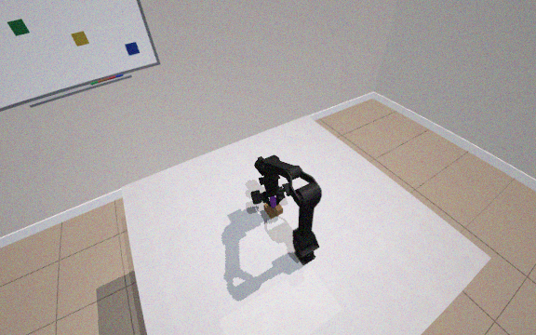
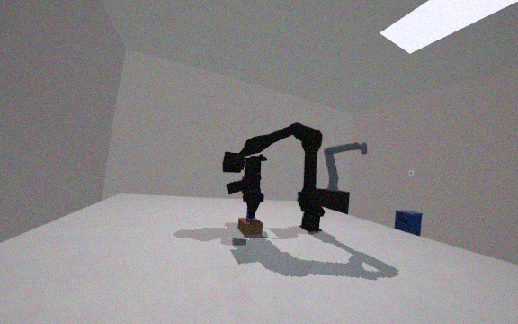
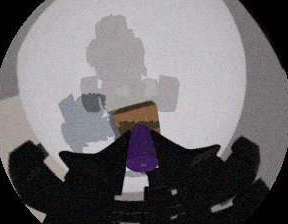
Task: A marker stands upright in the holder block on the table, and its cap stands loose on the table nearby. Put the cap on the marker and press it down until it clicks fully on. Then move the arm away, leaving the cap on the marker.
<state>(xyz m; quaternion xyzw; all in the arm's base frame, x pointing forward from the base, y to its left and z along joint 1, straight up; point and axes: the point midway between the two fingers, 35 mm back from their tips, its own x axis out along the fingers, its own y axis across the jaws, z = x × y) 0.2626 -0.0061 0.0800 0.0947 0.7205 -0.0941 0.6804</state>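
Now: gripper tip 3 cm below the purple cap. The rest, counted from my gripper tip: tan holder block (3 cm below).
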